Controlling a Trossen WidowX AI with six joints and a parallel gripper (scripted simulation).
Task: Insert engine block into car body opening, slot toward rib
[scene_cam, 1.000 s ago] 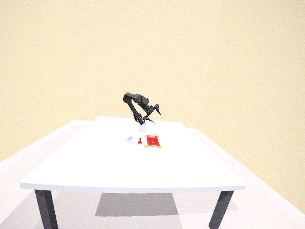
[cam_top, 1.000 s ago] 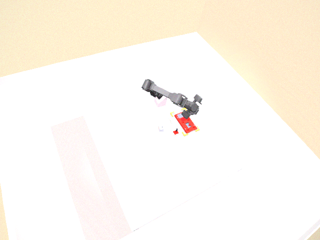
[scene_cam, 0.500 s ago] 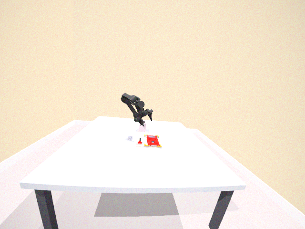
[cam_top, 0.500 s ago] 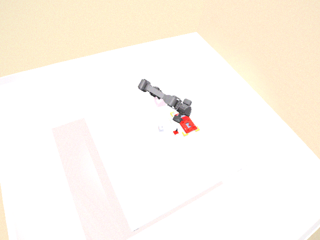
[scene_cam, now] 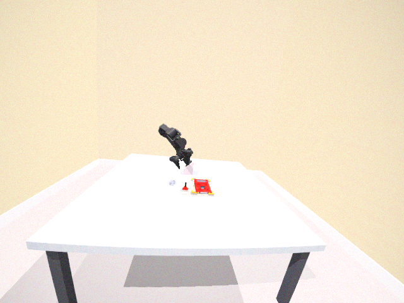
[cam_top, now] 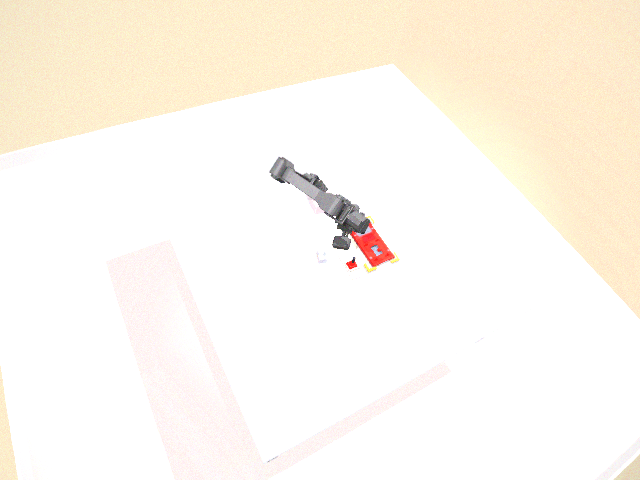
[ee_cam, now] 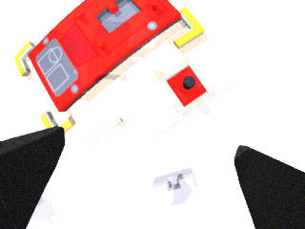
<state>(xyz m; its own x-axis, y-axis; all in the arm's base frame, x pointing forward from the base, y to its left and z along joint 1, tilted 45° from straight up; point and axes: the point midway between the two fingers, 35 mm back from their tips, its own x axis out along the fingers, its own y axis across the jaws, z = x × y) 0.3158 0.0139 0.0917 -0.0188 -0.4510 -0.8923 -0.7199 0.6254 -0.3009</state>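
Right now my gripper tip is 40 mm past the engine block, 70 mm to the left of it and 140 mm above it.
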